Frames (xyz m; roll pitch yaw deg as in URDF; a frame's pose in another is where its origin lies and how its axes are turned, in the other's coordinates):
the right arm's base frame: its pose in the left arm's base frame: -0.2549 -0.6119 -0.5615 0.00 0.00 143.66
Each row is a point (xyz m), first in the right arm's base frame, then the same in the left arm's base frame.
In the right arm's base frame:
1: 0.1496 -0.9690 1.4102
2: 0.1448 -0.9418 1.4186
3: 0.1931 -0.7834 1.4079
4: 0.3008 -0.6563 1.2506
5: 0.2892 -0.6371 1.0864
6: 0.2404 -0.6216 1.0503
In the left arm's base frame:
1: 0.1988 0.2573 0.8487
2: 0.1865 0.2325 0.8571
3: 0.0538 0.1336 0.8464
4: -0.1083 0.0950 0.6891
5: -0.1103 0.0727 0.5249
6: -0.0802 0.0313 0.4888

